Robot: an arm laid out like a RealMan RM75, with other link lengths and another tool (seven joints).
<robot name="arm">
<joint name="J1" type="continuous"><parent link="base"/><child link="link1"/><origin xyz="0 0 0.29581"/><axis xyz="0 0 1"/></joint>
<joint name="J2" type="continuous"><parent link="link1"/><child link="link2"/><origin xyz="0 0 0" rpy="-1.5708 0 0"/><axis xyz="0 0 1"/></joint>
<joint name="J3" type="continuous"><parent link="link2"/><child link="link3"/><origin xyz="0 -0.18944 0" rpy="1.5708 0 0"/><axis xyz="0 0 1"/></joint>
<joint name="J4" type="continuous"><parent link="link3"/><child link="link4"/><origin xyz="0 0 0" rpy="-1.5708 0 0"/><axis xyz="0 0 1"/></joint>
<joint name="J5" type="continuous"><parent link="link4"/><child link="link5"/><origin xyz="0 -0.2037 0" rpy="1.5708 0 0"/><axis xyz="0 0 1"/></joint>
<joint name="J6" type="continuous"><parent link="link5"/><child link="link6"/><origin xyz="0 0 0" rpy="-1.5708 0 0"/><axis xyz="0 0 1"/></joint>
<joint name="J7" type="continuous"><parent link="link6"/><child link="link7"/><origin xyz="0 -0.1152 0" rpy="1.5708 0 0"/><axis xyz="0 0 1"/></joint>
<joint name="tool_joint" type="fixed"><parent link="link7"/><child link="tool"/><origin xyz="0.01 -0.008 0.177" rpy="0 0.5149 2.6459"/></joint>
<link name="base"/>
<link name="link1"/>
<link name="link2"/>
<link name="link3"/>
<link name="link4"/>
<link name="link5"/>
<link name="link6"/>
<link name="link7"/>
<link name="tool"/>
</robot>
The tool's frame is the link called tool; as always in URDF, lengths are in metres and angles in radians. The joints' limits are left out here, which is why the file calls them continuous.
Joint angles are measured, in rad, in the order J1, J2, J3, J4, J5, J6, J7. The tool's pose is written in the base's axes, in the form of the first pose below.
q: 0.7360, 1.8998, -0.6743, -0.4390, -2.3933, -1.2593, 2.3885
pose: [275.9 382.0 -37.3 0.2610 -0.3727 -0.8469 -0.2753]
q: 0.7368, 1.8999, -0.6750, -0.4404, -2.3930, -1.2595, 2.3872
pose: [275.4 382.5 -37.1 0.2610 -0.3712 -0.8475 -0.2752]
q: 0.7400, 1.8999, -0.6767, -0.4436, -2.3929, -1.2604, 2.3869
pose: [274.1 383.8 -36.5 0.2610 -0.3683 -0.8489 -0.2749]
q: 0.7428, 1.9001, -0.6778, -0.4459, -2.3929, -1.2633, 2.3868
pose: [272.5 384.3 -36.5 0.2613 -0.3665 -0.8501 -0.2735]
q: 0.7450, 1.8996, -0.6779, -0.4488, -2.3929, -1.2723, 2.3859
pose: [270.3 383.7 -36.4 0.2623 -0.3651 -0.8515 -0.2699]
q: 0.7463, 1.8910, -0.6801, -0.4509, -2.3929, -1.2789, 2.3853
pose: [271.0 384.7 -32.7 0.2606 -0.3624 -0.8530 -0.2703]
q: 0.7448, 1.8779, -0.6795, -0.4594, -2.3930, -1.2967, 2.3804
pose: [271.7 385.4 -26.3 0.2594 -0.3575 -0.8556 -0.2698]
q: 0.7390, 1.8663, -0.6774, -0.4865, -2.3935, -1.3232, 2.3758
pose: [271.6 387.3 -16.8 0.2590 -0.3487 -0.8591 -0.2707]
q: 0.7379, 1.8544, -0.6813, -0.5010, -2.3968, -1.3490, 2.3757
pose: [271.6 386.0 -10.7 0.2554 -0.3441 -0.8633 -0.2667]
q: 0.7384, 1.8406, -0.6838, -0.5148, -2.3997, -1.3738, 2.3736
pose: [271.3 385.7 -3.8 0.2520 -0.3380 -0.8676 -0.2637]
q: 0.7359, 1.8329, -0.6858, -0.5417, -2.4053, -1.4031, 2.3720
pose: [270.3 385.0 3.0 0.2482 -0.3300 -0.8728 -0.2601]
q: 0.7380, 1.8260, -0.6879, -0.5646, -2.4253, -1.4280, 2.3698
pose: [271.9 383.3 8.9 0.2377 -0.3213 -0.8802 -0.2559]
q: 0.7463, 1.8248, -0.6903, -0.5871, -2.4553, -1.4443, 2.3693
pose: [273.8 382.8 13.0 0.2236 -0.3111 -0.8885 -0.2526]
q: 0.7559, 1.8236, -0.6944, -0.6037, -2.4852, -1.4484, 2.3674
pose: [277.1 384.3 17.1 0.2082 -0.3001 -0.8959 -0.2528]
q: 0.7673, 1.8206, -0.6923, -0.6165, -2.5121, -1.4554, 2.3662
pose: [278.6 386.2 21.7 0.1966 -0.2910 -0.9015 -0.2530]
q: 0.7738, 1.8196, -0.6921, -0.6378, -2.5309, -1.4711, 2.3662
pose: [278.3 387.0 26.2 0.1882 -0.2827 -0.9063 -0.2515]
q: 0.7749, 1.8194, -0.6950, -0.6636, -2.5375, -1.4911, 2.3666
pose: [276.2 387.2 30.3 0.1840 -0.2754 -0.9100 -0.2492]
